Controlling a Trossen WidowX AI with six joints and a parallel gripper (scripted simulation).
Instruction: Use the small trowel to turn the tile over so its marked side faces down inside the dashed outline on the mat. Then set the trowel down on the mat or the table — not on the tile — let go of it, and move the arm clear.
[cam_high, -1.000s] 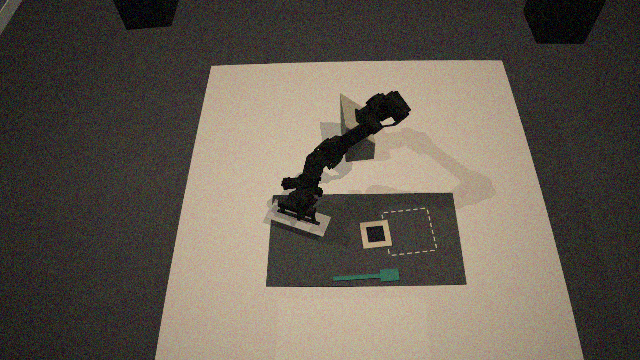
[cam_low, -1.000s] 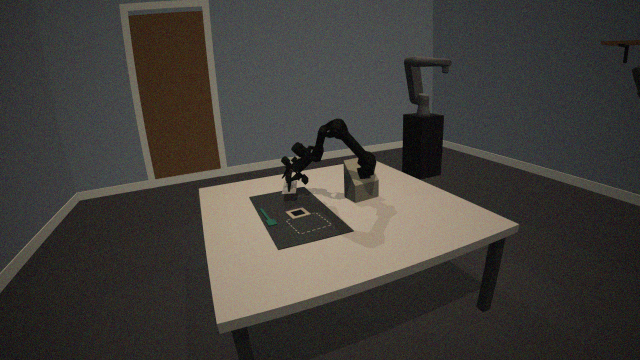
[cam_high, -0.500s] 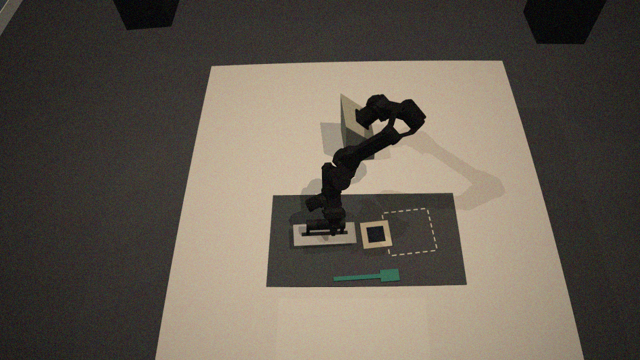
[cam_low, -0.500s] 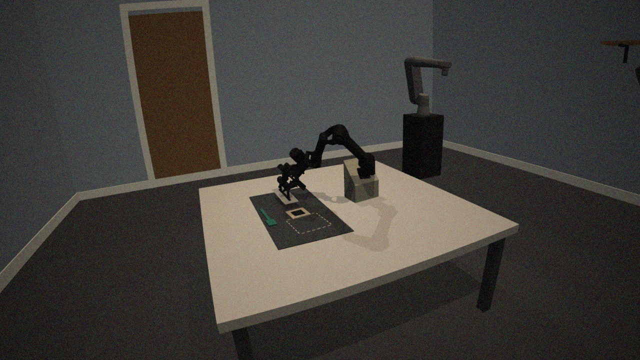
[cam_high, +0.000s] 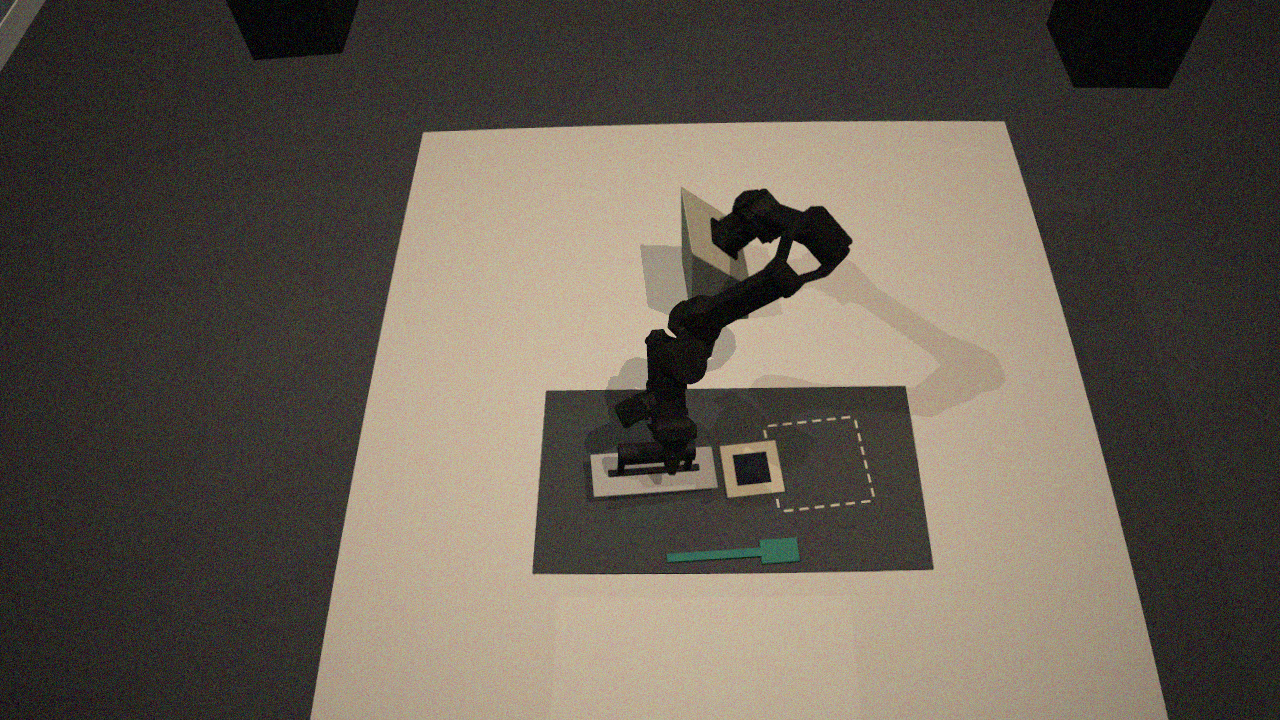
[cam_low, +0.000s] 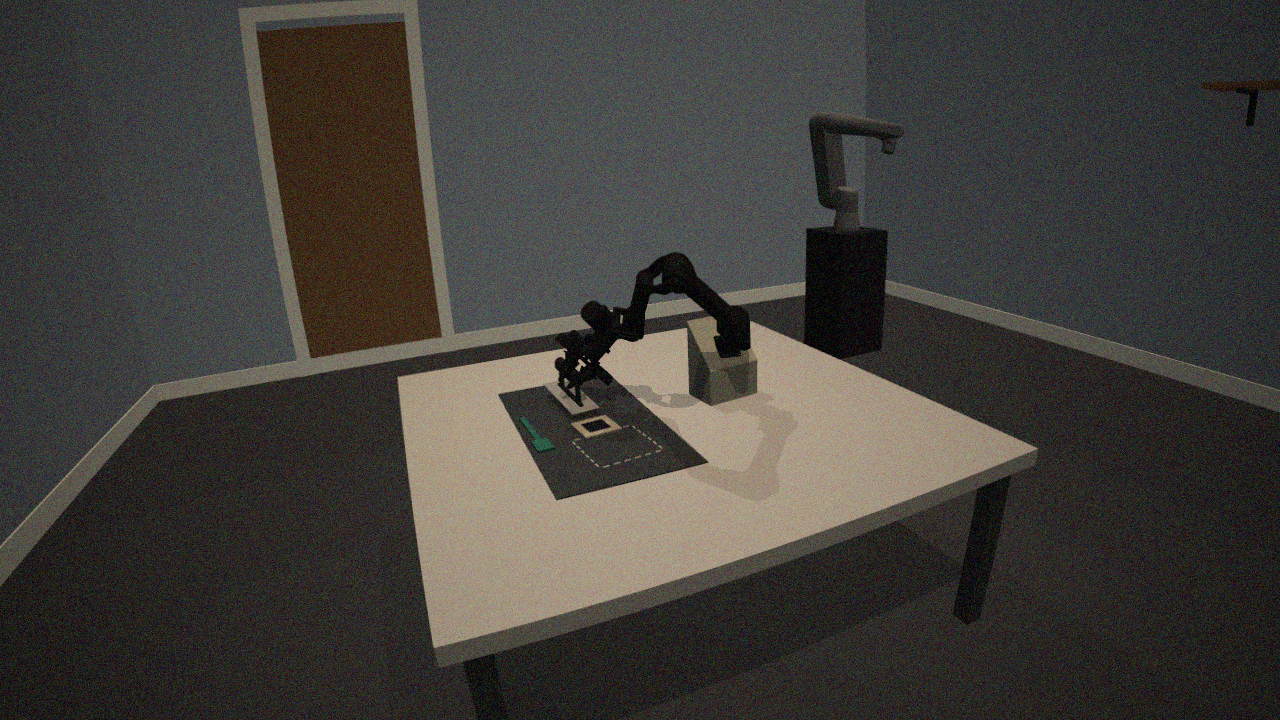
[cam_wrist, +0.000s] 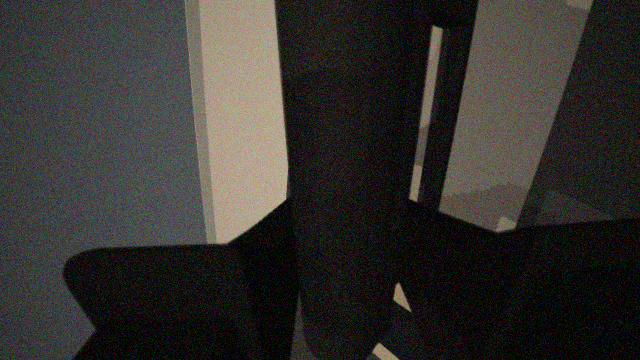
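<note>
Now: the dark mat 3 cm behind my gripper tip, 10 cm to the left of it and 10 cm below it. The rest, counted from my gripper tip: tile 4 cm behind, 14 cm to the left, 7 cm below; green trowel 11 cm ahead, 12 cm to the left, 7 cm below.
</note>
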